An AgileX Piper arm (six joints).
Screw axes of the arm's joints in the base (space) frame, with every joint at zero. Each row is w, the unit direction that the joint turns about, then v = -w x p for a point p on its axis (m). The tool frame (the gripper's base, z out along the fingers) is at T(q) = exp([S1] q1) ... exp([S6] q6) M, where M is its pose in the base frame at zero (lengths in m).
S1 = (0, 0, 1, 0.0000, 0.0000, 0.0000)
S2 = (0, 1, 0, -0.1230, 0.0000, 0.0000)
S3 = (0, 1, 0, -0.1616, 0.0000, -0.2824)
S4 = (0.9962, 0, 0.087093, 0.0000, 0.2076, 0.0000)
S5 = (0, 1, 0, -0.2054, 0.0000, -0.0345)
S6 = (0.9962, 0, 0.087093, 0.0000, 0.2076, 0.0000)
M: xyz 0.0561 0.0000 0.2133 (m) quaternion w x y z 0.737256 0 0.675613 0
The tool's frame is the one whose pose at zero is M.
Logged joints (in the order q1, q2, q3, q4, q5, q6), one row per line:
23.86 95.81 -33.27 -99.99 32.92 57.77
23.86 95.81 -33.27 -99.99 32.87 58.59
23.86 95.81 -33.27 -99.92 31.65 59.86
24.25 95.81 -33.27 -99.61 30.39 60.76
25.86 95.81 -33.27 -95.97 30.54 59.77
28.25 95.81 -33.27 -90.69 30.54 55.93
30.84 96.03 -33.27 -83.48 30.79 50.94
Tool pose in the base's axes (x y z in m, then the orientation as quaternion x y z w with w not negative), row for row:
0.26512 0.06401 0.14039 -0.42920 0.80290 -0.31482 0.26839
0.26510 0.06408 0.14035 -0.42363 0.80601 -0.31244 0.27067
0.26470 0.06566 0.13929 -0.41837 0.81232 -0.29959 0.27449
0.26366 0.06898 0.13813 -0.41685 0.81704 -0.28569 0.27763
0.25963 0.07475 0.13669 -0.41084 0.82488 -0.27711 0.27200
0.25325 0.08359 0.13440 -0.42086 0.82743 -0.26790 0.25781
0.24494 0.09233 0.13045 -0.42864 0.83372 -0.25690 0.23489
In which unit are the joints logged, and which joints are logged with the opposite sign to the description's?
The joints are logged in degrees. Opposite sign: none.
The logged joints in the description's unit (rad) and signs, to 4 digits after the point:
0.4164 1.6722 -0.5807 -1.7452 0.5746 1.0083
0.4164 1.6722 -0.5807 -1.7452 0.5737 1.0226
0.4164 1.6722 -0.5807 -1.7439 0.5524 1.0448
0.4232 1.6722 -0.5807 -1.7385 0.5304 1.0605
0.4513 1.6722 -0.5807 -1.6750 0.5330 1.0432
0.4931 1.6722 -0.5807 -1.5828 0.5330 0.9762
0.5383 1.6760 -0.5807 -1.4570 0.5374 0.8891

